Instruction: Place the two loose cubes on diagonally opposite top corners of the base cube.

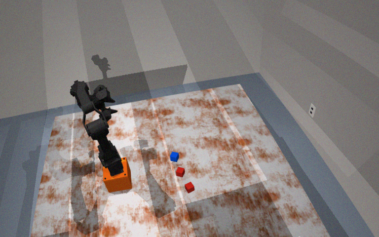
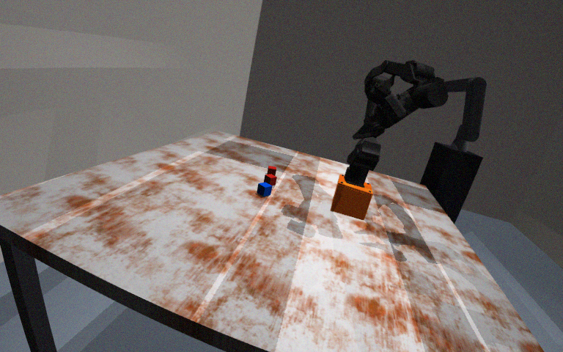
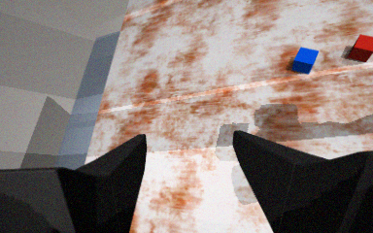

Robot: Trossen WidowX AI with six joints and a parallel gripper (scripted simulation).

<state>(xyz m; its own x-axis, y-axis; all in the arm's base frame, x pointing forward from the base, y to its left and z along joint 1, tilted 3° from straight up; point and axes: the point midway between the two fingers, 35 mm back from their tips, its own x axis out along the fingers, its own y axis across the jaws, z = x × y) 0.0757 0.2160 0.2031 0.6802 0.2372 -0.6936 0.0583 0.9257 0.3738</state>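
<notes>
Right now the blue cube is 270 mm below my gripper tip, 210 mm ahead of it and 190 mm to the right of it.
</notes>
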